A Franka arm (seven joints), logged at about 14 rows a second.
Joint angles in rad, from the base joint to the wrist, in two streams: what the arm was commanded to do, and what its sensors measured. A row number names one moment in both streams.
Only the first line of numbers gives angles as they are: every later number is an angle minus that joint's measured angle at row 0.
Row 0, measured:
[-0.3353 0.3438 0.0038 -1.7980 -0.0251 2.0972 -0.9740]
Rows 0 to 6, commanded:
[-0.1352 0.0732 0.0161 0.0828 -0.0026 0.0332 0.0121]
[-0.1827 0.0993 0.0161 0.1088 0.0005 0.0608 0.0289]
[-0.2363 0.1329 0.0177 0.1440 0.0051 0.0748 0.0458]
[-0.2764 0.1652 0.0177 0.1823 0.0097 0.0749 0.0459]
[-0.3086 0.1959 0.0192 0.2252 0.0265 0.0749 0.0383]
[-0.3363 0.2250 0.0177 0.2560 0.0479 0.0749 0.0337]
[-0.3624 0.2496 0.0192 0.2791 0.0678 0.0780 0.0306]
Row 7, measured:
[-0.3174 0.1733 -0.0004 0.1776 0.0301 0.0882 0.0184]
